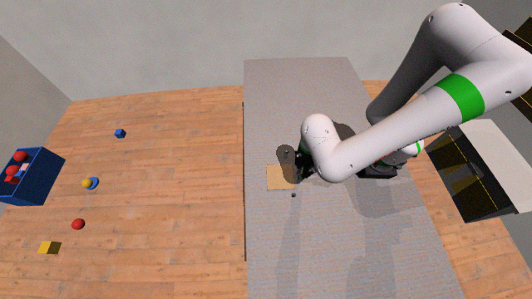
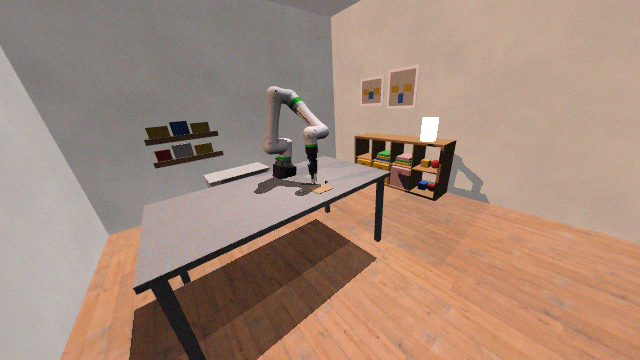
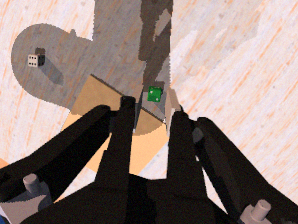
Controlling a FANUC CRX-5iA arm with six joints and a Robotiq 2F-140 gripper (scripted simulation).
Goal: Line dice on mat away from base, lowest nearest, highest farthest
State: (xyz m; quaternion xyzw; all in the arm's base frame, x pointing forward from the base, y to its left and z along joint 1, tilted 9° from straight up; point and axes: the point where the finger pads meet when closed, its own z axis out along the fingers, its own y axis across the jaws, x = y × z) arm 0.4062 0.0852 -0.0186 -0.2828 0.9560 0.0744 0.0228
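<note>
My hand is 50 mm above the green die. Also, from my hand: black die (30 mm ahead, 90 mm to the left, 50 mm below); then tan mat (100 mm ahead, 50 mm below); then white die (70 mm ahead, 150 mm to the right, 50 mm below).
</note>
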